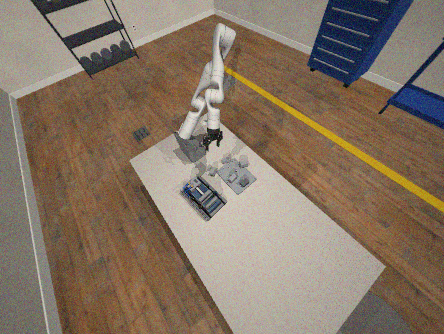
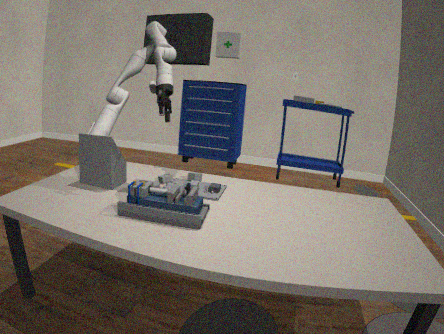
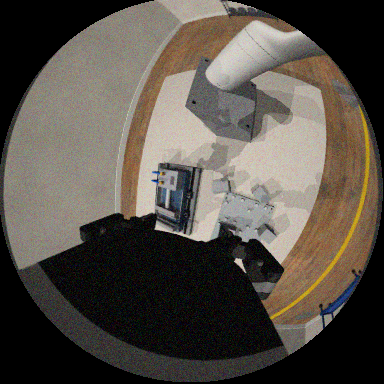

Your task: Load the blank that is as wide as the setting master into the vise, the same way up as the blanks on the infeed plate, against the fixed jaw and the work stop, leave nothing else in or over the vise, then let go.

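Frame: origin at the arm's base, x ahead, y left, z up, level; metres.
Seen in the pictures: gripper, fingertip midpoint: (image 1: pixel 212 148) (image 2: pixel 164 118) (image 3: pixel 186 227); arm's base, origin of the base link: (image 1: pixel 183 136) (image 2: pixel 95 143) (image 3: pixel 221 77).
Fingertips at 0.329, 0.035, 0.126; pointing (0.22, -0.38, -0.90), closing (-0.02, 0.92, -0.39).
Note:
Offsets run from my fingertips to a thing's top centre, as dx, dy, dz. "spot": to the spot under its first point.
The vise {+0.087, -0.217, -0.209} (image 1: pixel 204 198) (image 2: pixel 165 202) (image 3: pixel 178 195), blue with grey jaws, stands on the table; whether a blank lies between its jaws is too small to tell. The grey infeed plate {+0.126, +0.076, -0.300} (image 1: pixel 238 188) (image 2: pixel 220 196) (image 3: pixel 238 206) lies beside it. A grey block {+0.218, +0.073, -0.276} (image 1: pixel 244 181) (image 2: pixel 215 188) (image 3: pixel 266 233) sits on the plate. Other grey blocks, one (image 1: pixel 243 161) (image 3: pixel 261 192) at the plate's edge and another {-0.017, -0.031, -0.264} (image 1: pixel 212 171) (image 3: pixel 221 186) between plate and vise, show nearby. Which is the setting master cannot be told. My gripper (image 1: pixel 212 146) (image 2: pixel 164 116) (image 3: pixel 186 227) is open and empty, high above the table.
The arm's grey pedestal (image 1: pixel 191 148) (image 2: pixel 101 162) (image 3: pixel 220 112) stands at the table's end, near the vise and plate. The vise sits in a low grey tray {spot: +0.112, -0.312, -0.281} (image 2: pixel 162 216). A blue drawer cabinet (image 1: pixel 350 37) (image 2: pixel 212 120) and a blue cart (image 2: pixel 315 106) stand away from the table.

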